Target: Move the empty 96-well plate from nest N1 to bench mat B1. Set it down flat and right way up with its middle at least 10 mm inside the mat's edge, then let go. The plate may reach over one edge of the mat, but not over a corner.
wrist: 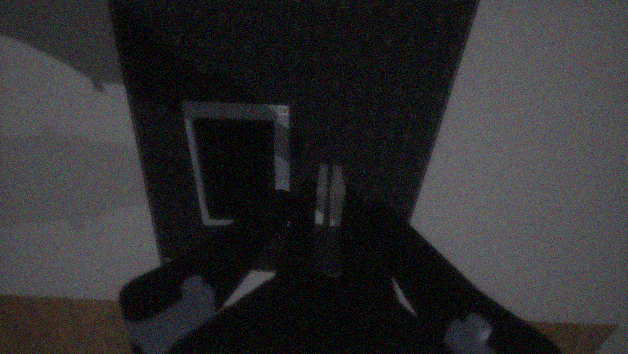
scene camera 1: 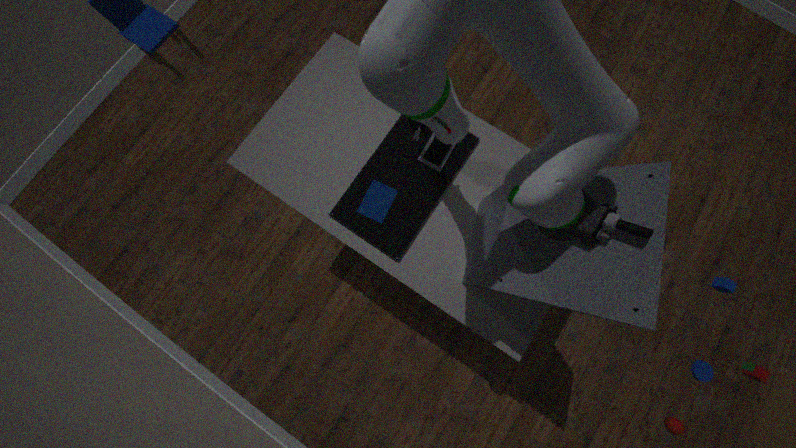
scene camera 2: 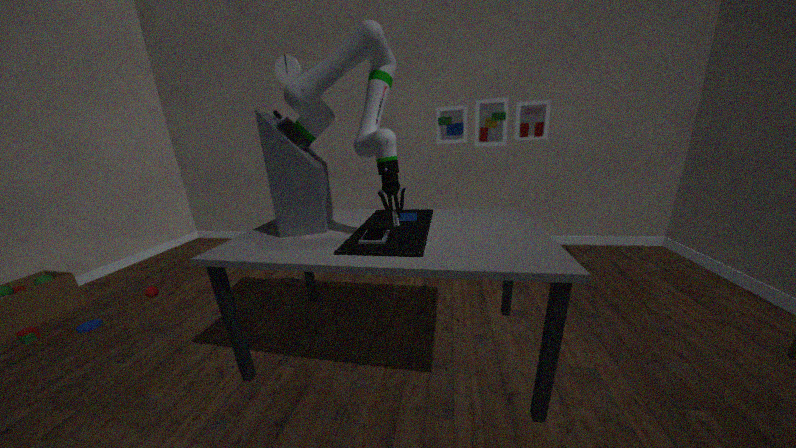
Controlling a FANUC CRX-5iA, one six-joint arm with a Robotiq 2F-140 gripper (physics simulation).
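Seen in the pictures: gripper, fingertip midpoint: (wrist: 328, 178) (scene camera 1: 416, 137) (scene camera 2: 396, 225); arm's base, link origin: (scene camera 1: 565, 214) (scene camera 2: 295, 141).
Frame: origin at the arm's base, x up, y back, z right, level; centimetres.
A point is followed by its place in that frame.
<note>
The 96-well plate in nest N1 (scene camera 1: 430, 165) {x -45.1, y -44.2, z 1.8 cm} (scene camera 2: 372, 241) {x -45.1, y -49.3, z 16.6 cm} (wrist: 225, 111) {x -45.1, y -43.9, z 2.4 cm} shows as a pale rectangular rim around a very dark inside. It lies flat on the black board; plate and nest cannot be told apart in the dark. My gripper (scene camera 1: 416, 134) {x -40.8, y -56.9, z 5.5 cm} (scene camera 2: 396, 218) {x -40.8, y -56.9, z 5.5 cm} (wrist: 328, 178) {x -40.8, y -56.9, z 5.5 cm} points down just beside the pale rim, to its right in the wrist view. Its two pale pads are almost together, with a thin gap and no plate between them. The gripper's dark linkage hides the rim's lower right corner in the wrist view. Blue bench mat B1 (scene camera 1: 377, 201) {x -46.0, y -49.7, z -27.3 cm} (scene camera 2: 408, 216) {x -46.0, y -51.0, z -27.6 cm} lies flat on the board.
The black board (scene camera 1: 402, 225) {x -46.2, y -34.0, z -27.2 cm} (scene camera 2: 412, 247) {x -46.3, y -67.9, z 16.2 cm} (wrist: 350, 75) {x -46.3, y -56.5, z -5.3 cm} lies on the pale table (scene camera 1: 311, 105) {x -47.6, y -107.7, z -15.6 cm} (scene camera 2: 490, 244) {x -47.5, y -98.6, z 2.2 cm}. The arm's grey pedestal (scene camera 2: 298, 194) {x -25.7, y -6.7, z 11.3 cm} stands left of the board in scene camera 2. The arm's upper links cross above the table in scene camera 1.
</note>
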